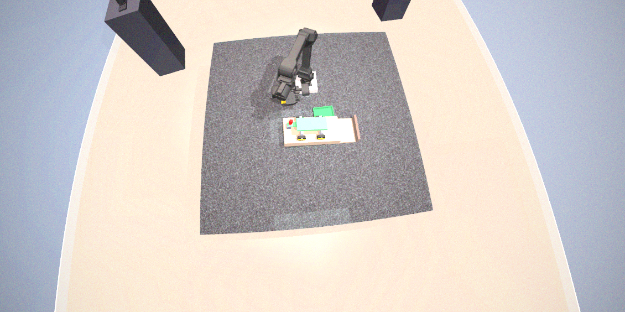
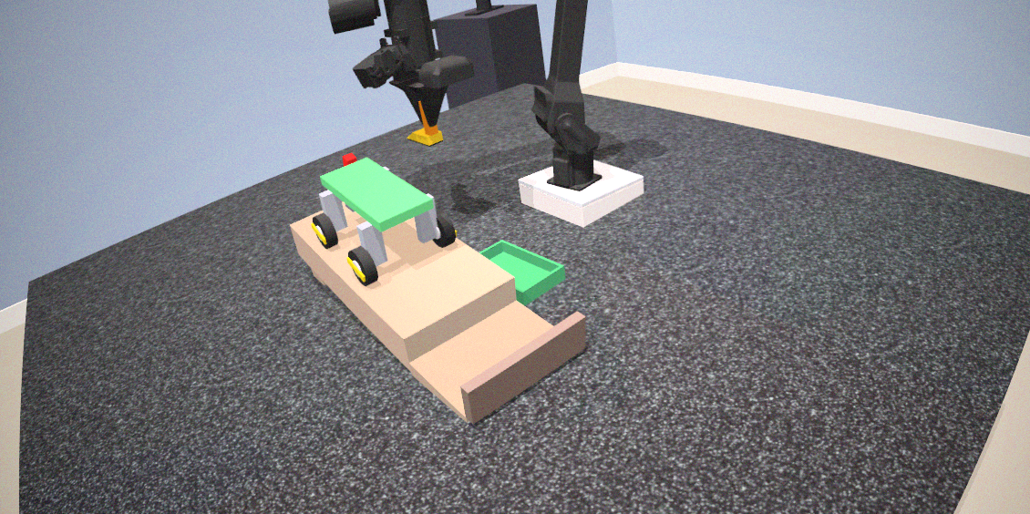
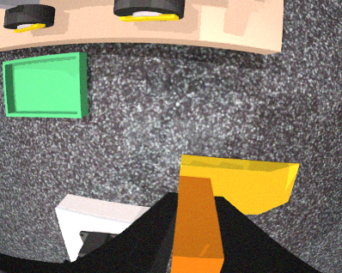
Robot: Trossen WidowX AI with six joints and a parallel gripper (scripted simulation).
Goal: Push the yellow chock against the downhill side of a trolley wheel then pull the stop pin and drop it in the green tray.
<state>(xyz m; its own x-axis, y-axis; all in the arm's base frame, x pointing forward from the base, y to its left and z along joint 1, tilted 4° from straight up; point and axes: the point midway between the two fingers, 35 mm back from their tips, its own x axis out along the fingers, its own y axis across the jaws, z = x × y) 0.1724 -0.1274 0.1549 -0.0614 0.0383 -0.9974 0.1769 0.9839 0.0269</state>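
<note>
My gripper tip is now 12 cm short of the red-headed stop pin, 4 cm to the left of it and 4 cm above it. Also, from my gripper tip: green tray: 5 cm ahead, 17 cm to the left, 18 cm below; green-topped trolley: 16 cm ahead, 6 cm to the left, 6 cm below; yellow chock: 2 cm to the right, 1 cm below.
</note>
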